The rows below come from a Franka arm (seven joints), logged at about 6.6 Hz.
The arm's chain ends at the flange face. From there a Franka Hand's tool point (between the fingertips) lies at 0.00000 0.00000 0.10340 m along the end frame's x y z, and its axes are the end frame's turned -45 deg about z.
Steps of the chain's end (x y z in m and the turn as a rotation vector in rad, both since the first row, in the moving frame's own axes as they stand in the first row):
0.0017, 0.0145, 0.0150, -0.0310, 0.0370, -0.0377
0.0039, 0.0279, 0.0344, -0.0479, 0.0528, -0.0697
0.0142, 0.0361, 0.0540, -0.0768, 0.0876, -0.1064
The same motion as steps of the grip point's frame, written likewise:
-0.0085, 0.0164, 0.0149, -0.0481, 0.0042, -0.0377
-0.0164, 0.0298, 0.0341, -0.0712, 0.0035, -0.0697
-0.0141, 0.0475, 0.0533, -0.1162, 0.0076, -0.1064

